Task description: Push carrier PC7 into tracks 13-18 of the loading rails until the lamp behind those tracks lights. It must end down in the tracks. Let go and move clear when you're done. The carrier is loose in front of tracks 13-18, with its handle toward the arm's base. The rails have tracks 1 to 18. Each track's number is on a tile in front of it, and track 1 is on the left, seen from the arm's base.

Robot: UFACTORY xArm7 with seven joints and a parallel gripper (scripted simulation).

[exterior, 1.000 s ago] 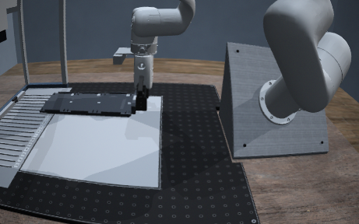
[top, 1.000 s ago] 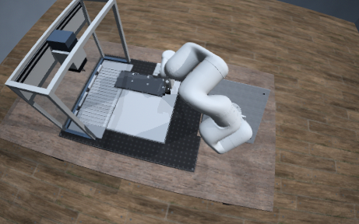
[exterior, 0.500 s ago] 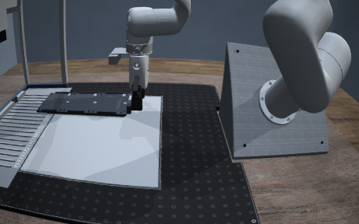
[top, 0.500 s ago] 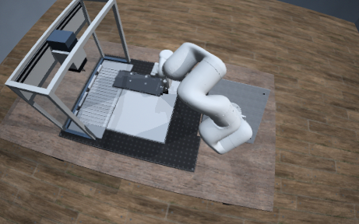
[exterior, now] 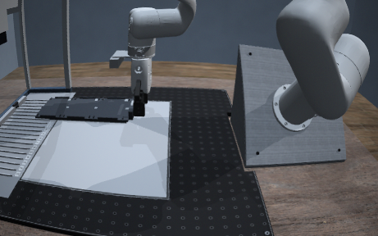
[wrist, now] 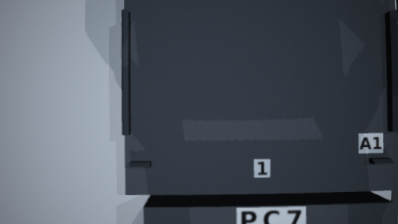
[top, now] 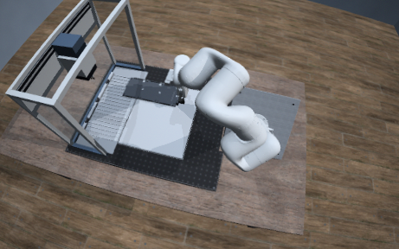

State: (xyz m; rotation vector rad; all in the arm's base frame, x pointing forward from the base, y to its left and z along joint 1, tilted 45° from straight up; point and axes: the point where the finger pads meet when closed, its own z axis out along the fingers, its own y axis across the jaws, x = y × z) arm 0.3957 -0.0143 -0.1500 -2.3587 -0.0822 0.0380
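Now: hand 8 cm short of the pale grey sheet, 14 cm to the right of it and 2 cm above it. The rest, counted from my hand: carrier PC7: 19 cm ahead, 1 cm to the left, 1 cm below.
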